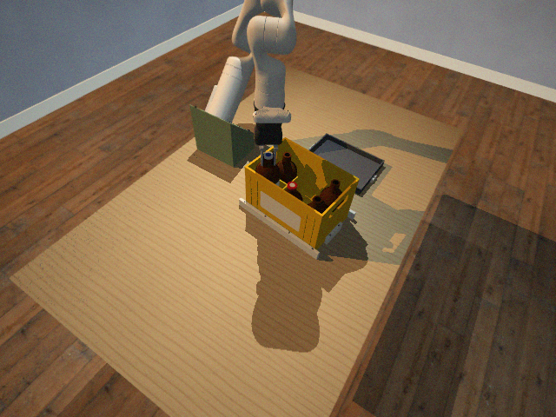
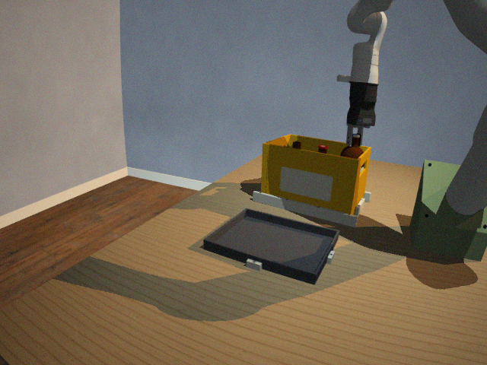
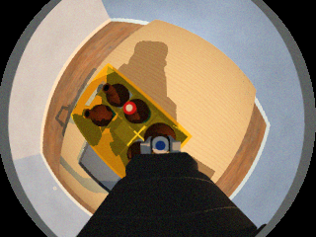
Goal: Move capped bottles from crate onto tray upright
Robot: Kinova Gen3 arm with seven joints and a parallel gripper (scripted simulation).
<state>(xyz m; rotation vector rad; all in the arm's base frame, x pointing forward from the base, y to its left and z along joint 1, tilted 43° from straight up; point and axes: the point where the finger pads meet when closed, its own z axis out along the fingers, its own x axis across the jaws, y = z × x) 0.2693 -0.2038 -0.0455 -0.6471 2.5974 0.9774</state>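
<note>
Now: the white-label bottle 60 mm below my hand. Round my hand: yellow crate 120 mm below, 100 mm ahead, 20 mm to the left; dark tray 300 mm to the left, 190 mm below, 160 mm ahead.
</note>
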